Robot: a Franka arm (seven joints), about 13 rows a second.
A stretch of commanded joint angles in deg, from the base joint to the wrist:
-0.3 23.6 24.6 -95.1 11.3 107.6 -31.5
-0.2 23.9 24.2 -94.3 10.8 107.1 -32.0
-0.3 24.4 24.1 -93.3 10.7 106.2 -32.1
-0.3 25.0 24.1 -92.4 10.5 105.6 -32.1
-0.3 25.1 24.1 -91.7 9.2 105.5 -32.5
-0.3 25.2 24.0 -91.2 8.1 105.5 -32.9
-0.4 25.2 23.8 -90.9 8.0 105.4 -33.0
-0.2 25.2 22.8 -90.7 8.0 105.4 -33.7
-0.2 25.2 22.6 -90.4 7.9 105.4 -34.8
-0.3 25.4 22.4 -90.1 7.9 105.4 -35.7
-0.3 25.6 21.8 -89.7 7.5 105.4 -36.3
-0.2 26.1 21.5 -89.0 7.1 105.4 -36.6
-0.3 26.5 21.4 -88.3 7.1 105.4 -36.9
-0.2 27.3 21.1 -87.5 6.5 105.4 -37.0
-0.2 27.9 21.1 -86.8 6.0 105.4 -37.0
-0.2 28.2 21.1 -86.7 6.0 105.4 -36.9
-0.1 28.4 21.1 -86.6 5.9 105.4 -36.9
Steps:
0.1 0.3 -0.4 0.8 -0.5 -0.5 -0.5
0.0 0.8 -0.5 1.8 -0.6 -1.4 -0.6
0.0 1.4 -0.5 2.7 -0.8 -2.0 -0.6
0.0 1.5 -0.5 3.4 -2.1 -2.1 -1.0
0.0 1.6 -0.6 3.9 -3.2 -2.1 -1.4
-0.1 1.6 -0.8 4.2 -3.3 -2.2 -1.5
0.1 1.6 -1.8 4.4 -3.3 -2.2 -2.2
0.1 1.6 -2.0 4.7 -3.4 -2.2 -3.3
0.0 1.8 -2.2 5.0 -3.4 -2.2 -4.2
0.0 2.0 -2.8 5.4 -3.8 -2.2 -4.8
0.1 2.5 -3.1 6.1 -4.2 -2.2 -5.1
0.0 2.9 -3.2 6.8 -4.2 -2.2 -5.4
0.1 3.7 -3.5 7.6 -4.8 -2.2 -5.5
0.1 4.3 -3.5 8.3 -5.3 -2.2 -5.5
0.1 4.6 -3.5 8.4 -5.3 -2.2 -5.4
0.2 4.8 -3.5 8.5 -5.4 -2.2 -5.4

